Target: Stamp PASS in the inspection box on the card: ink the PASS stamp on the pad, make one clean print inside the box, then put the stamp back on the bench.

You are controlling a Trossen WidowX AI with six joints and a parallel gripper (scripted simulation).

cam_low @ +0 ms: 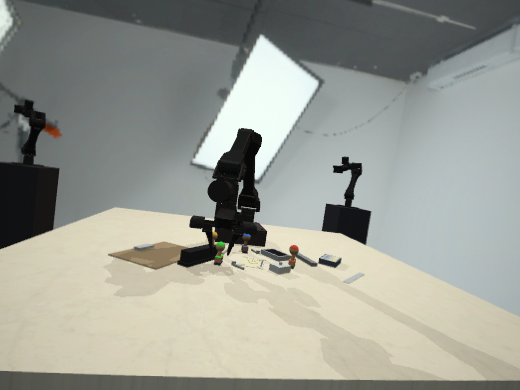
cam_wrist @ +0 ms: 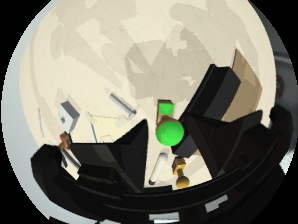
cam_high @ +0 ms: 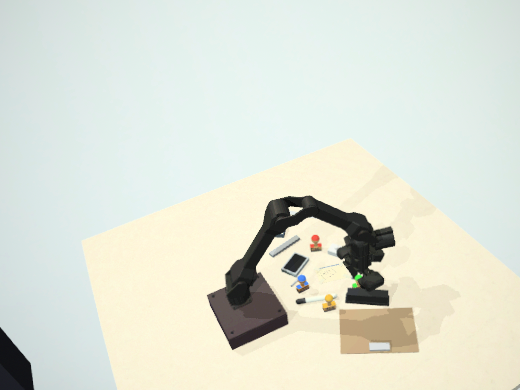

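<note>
My gripper tip is now 10 mm above the green-knobbed stamp. Also, from my gripper tip: black box (50 mm to the right, 10 mm below, 10 mm behind); pale card (110 mm to the left, 40 mm behind, 30 mm below); yellow-knobbed stamp (130 mm behind, 20 mm to the right, 10 mm below).
</note>
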